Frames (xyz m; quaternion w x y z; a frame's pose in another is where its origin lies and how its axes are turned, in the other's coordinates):
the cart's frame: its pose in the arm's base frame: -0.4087 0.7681 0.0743 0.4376 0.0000 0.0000 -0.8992
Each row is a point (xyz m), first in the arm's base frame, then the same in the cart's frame.
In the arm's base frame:
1: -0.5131 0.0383 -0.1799
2: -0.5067 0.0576 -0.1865
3: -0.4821 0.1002 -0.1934
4: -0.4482 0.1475 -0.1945
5: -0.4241 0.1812 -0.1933
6: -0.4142 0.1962 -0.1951
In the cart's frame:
1: 0.6387 0.3682 -0.2542
2: 0.6196 0.3613 -0.2608
3: 0.5709 0.3544 -0.2677
4: 0.5127 0.3518 -0.2688
5: 0.4714 0.3500 -0.2676
6: 0.4534 0.3486 -0.2694

